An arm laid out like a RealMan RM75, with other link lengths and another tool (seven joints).
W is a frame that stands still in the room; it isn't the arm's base.
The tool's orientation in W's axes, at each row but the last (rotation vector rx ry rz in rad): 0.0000, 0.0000, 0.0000; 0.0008, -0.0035, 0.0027; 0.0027, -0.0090, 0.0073; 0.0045, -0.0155, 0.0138; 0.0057, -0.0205, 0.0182; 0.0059, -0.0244, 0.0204; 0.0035, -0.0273, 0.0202; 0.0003, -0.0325, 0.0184; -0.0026, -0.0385, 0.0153
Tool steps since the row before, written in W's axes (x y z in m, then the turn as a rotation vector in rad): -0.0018, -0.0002, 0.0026, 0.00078, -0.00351, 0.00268; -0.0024, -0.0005, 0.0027, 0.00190, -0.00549, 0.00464; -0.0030, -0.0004, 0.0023, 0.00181, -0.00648, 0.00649; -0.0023, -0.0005, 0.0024, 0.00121, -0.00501, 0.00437; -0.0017, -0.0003, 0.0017, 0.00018, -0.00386, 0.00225; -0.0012, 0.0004, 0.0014, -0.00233, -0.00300, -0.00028; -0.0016, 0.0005, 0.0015, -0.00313, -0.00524, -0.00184; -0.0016, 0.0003, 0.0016, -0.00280, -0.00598, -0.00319; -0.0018, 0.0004, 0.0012, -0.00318, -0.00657, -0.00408
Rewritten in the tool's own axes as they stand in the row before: -0.0018, -0.0002, 0.0026, 0.00078, -0.00351, 0.00268; -0.0024, -0.0005, 0.0027, 0.00190, -0.00549, 0.00464; -0.0030, -0.0004, 0.0023, 0.00182, -0.00648, 0.00649; -0.0023, -0.0005, 0.0024, 0.00121, -0.00501, 0.00437; -0.0017, -0.0003, 0.0017, 0.00016, -0.00385, 0.00227; -0.0012, 0.0004, 0.0014, -0.00240, -0.00295, -0.00020; -0.0015, 0.0005, 0.0015, -0.00328, -0.00518, -0.00173; -0.0015, 0.0003, 0.0017, -0.00301, -0.00593, -0.00309; -0.0017, 0.0004, 0.0013, -0.00344, -0.00651, -0.00397
